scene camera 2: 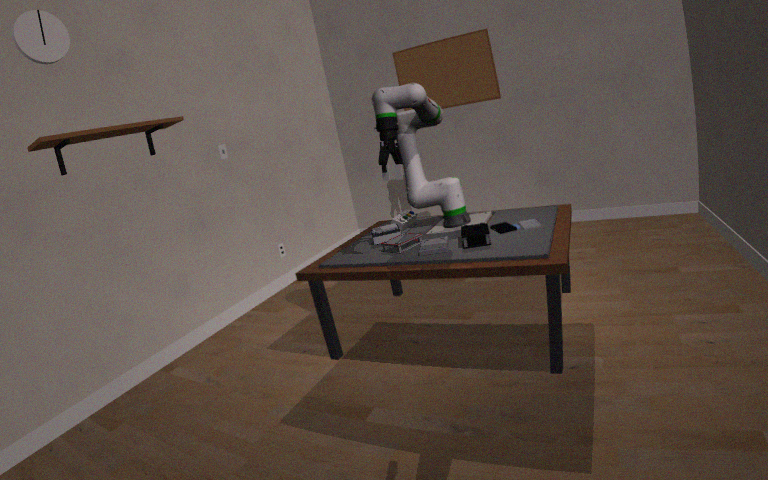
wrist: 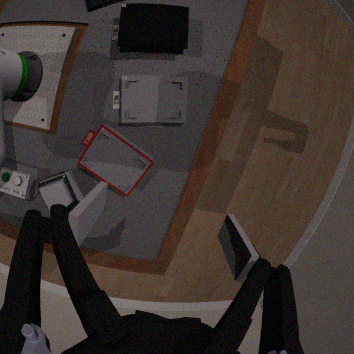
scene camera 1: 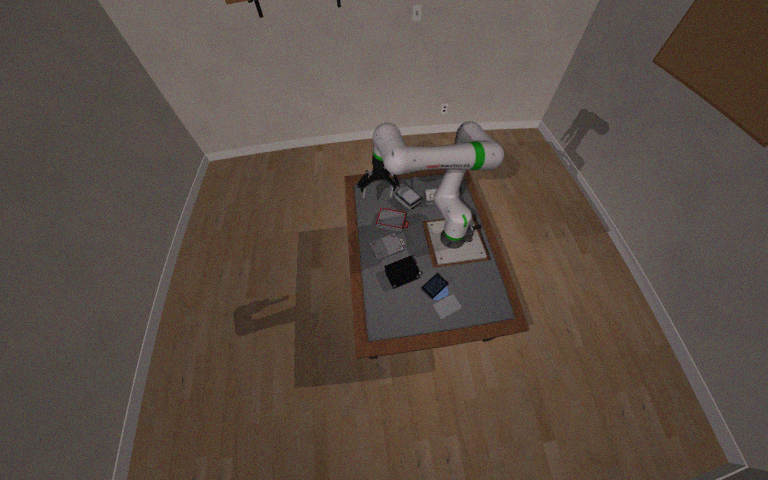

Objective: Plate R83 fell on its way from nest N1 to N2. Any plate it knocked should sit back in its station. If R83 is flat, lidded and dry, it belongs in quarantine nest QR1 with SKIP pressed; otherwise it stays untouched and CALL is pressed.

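Frame: origin at the arm's base, x back, y right, z up, level; centimetres.
Where they show: gripper, fingertip midpoint: (scene camera 2: 393,180) (wrist: 165,211) (scene camera 1: 376,195); arm's base, link origin: (scene camera 2: 457,223) (wrist: 22,75) (scene camera 1: 452,238).
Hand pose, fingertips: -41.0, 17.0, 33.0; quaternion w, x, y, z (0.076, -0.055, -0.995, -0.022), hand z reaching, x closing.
Observation:
Each offset is from my fingertips to the centre of the thing, as dx, dy, dz. "pt": to the spot under its first point.
My gripper (scene camera 1: 378,191) (scene camera 2: 390,170) (wrist: 165,211) is open and empty, high above the table's far-left corner. A red-rimmed nest with a red tag @(pt +16.6, +0.0, -32.9) (scene camera 1: 405,224) (wrist: 88,138) stands askew, its corner brackets showing and no plate in it. Beside it is a pale grey nest @(+1.1, -12.3, -31.6) (scene camera 1: 387,246) (wrist: 153,100), also without a plate. A black block-like item @(+4.9, -30.9, -29.9) (scene camera 1: 402,271) (scene camera 2: 475,234) (wrist: 154,27) stands beyond. A dark plate @(+19.8, -42.5, -32.3) (scene camera 1: 434,286) (scene camera 2: 504,227) lies partly over a blue piece @(pt +21.8, -47.6, -33.0) (scene camera 1: 441,293), near a pale flat panel @(+22.1, -55.2, -32.6) (scene camera 1: 446,306) (scene camera 2: 530,224). Plate labels are unreadable, so R83 cannot be identified.
A grey box-like item @(+23.9, +17.4, -26.8) (scene camera 1: 407,196) (scene camera 2: 386,232) (wrist: 59,192) stands near the gripper, partly behind a finger in the wrist view. A button box @(+45.5, +13.4, -28.8) (scene camera 1: 430,195) (scene camera 2: 405,216) (wrist: 17,181) with a green button is beside it. The arm base stands on a white board (scene camera 1: 442,255).

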